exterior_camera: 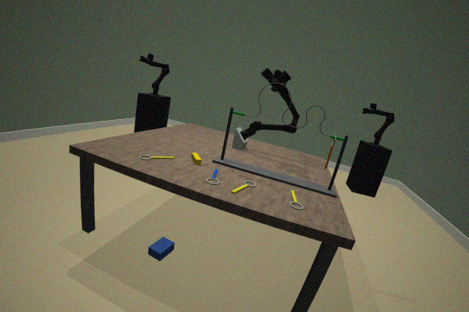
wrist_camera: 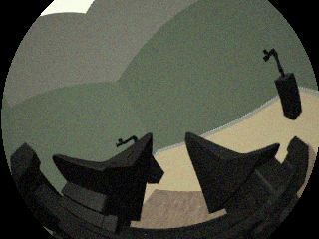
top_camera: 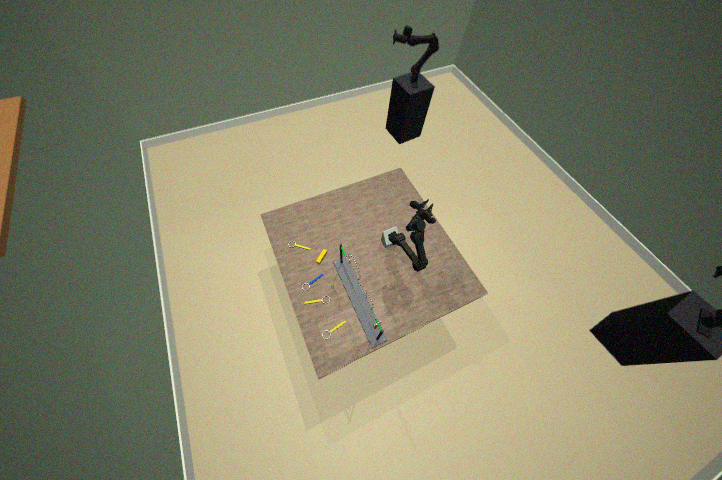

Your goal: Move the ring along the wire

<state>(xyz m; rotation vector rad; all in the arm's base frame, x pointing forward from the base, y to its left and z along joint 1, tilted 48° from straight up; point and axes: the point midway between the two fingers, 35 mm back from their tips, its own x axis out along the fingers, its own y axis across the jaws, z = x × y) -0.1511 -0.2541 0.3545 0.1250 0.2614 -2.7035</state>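
My gripper tip is 610 mm short of the orange-handled ring, 420 mm to the right of it and 320 mm above it. Round my gripper tip: blue block 1020 mm below, 830 mm ahead, 290 mm to the right; then yellow block 670 mm ahead, 530 mm below, 230 mm to the right; then blue-handled ring 820 mm ahead, 540 mm below, 80 mm to the right.
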